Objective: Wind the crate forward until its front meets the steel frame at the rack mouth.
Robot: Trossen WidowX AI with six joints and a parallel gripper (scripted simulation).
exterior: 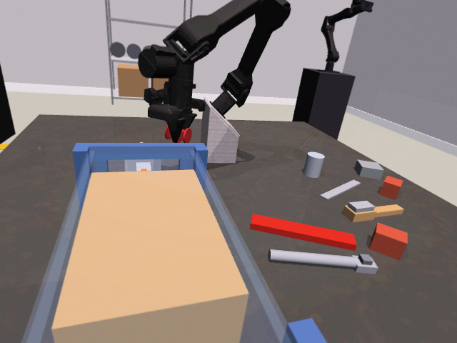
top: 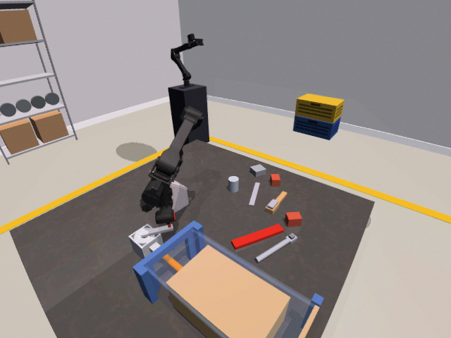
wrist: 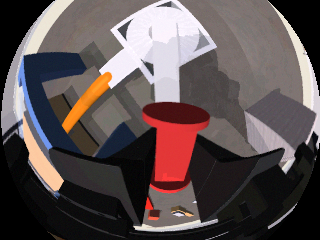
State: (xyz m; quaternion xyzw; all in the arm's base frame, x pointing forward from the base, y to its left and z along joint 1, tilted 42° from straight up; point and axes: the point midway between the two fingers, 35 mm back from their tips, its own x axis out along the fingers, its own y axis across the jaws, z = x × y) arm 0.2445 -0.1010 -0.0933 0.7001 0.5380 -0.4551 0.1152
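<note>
The winch handle lies 30 mm to the right of my gripper tip, 20 mm below it and 10 mm behind it. The rest, counted from my gripper tip: white winch: 100 mm to the right, 100 mm below, 50 mm behind; clear-panelled cubby: 360 mm ahead, 50 mm to the right, 10 mm below; red knob: 10 mm above.
</note>
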